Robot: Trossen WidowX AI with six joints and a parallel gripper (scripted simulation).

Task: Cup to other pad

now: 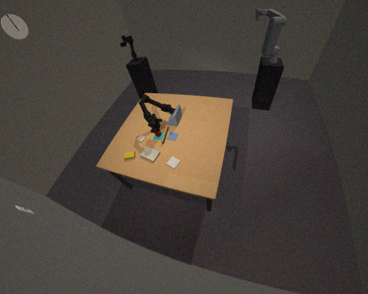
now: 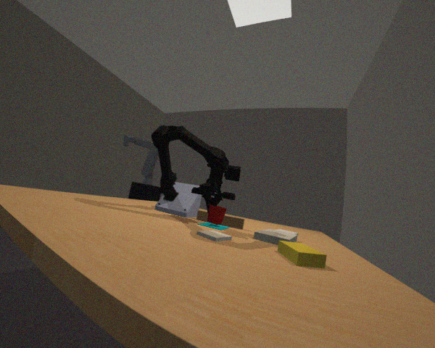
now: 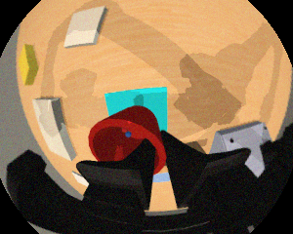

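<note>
My gripper tip is 40 mm short of the blue marble, 20 mm above it and 10 mm to the right of it. Also, from my gripper tip: cyan pad 60 mm below, 30 mm ahead; then red cup 30 mm ahead; then brown bar 80 mm to the left, 30 mm below, 20 mm ahead.
</note>
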